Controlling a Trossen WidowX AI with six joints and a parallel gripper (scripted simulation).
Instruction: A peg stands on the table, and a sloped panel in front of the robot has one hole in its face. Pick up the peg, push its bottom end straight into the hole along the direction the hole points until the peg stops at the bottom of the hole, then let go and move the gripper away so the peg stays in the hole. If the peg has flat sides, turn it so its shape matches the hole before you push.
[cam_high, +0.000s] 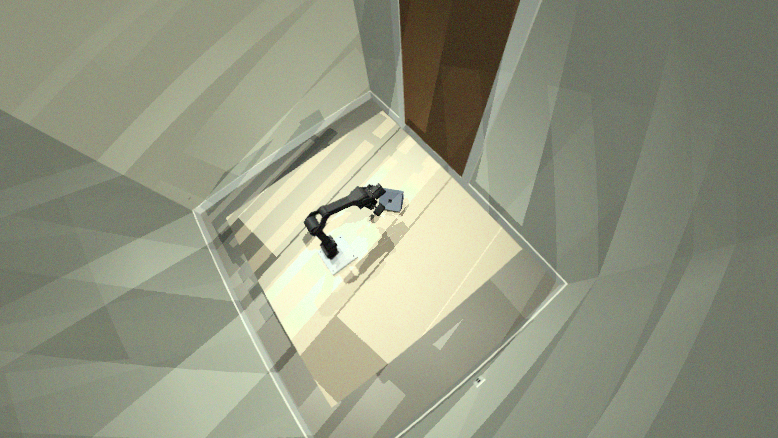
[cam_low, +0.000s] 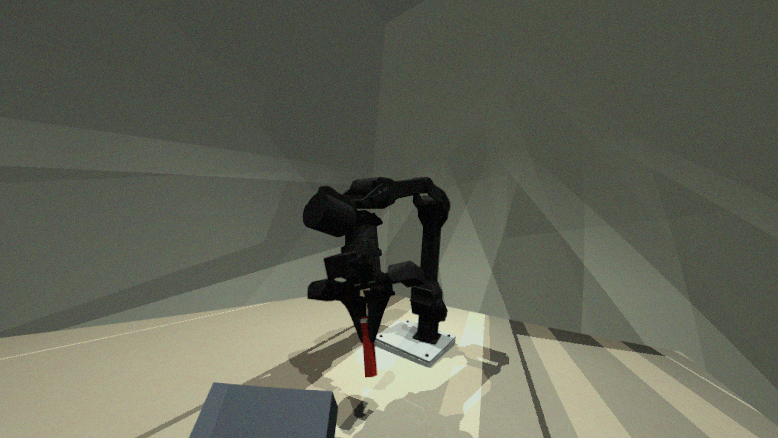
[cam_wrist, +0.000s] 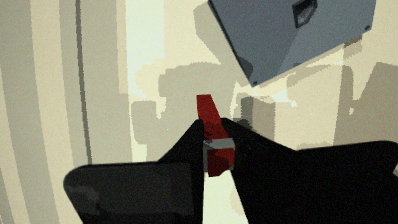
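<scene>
My gripper tip is now 11 cm short of the panel, 5 cm to the left of it and 8 cm above it. The rest, counted from my gripper tip: red peg 1 cm above.
</scene>
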